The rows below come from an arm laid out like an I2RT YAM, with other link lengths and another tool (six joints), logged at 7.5 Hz.
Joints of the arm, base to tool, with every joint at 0 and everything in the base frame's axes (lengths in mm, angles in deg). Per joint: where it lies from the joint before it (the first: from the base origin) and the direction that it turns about. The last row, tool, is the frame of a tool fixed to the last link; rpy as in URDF.
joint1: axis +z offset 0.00 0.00 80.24
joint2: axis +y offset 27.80 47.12 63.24
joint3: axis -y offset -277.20 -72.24 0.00
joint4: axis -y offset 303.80 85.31 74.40
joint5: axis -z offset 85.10 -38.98 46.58
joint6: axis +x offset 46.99 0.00 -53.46
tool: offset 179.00 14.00 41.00 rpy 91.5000 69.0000 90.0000
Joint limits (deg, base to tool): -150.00..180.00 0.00..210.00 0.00..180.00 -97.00..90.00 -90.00..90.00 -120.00..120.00
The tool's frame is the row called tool.
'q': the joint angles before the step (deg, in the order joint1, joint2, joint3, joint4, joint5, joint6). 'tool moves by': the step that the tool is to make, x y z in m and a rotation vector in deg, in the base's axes. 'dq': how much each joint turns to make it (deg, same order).
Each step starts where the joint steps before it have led.
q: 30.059, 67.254, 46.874, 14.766, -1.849, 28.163
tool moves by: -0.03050, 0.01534, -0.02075, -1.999, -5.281, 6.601
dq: 0.043, -2.306, -8.624, 9.471, -6.236, -4.843
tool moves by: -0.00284, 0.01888, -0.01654, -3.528, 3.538, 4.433
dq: -0.043, 1.715, 3.113, -6.533, -4.345, -1.693
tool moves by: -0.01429, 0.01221, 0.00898, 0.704, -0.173, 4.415
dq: 0.129, -0.762, 0.597, -0.863, -4.317, -0.031
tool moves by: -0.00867, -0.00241, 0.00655, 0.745, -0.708, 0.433
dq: 0.135, -2.065, -1.112, 0.111, -0.329, 0.262
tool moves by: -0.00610, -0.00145, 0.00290, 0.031, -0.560, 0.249
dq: 0.152, -1.432, -0.728, -0.287, -0.070, -0.277
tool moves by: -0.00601, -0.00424, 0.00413, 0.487, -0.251, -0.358
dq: 0.178, -1.986, -0.915, -0.504, 0.506, 0.356
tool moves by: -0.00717, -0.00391, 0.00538, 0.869, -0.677, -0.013
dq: 0.108, -2.035, -1.236, 0.349, 0.090, 0.428
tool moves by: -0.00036, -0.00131, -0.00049, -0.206, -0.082, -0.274
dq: 0.001, -0.333, -0.173, -0.253, 0.289, -0.208
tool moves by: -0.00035, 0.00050, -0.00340, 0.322, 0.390, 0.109
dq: 0.087, 0.108, -0.534, 0.611, -0.055, 0.493
